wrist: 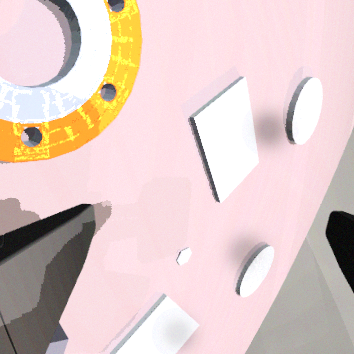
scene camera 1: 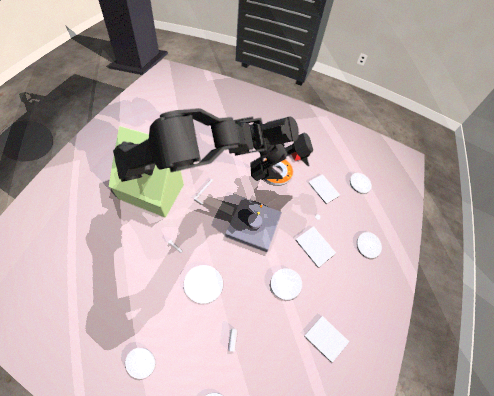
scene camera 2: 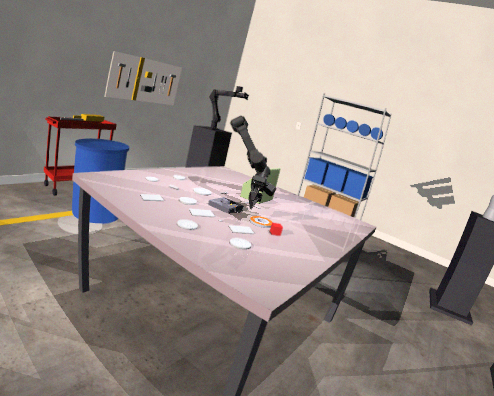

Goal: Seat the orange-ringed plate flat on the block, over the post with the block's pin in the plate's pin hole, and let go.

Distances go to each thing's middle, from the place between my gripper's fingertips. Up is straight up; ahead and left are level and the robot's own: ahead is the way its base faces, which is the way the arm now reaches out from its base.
My hand is 80 mm above the orange-ringed plate (wrist: 66,111), 60 mm past it and 40 mm to the right of it.
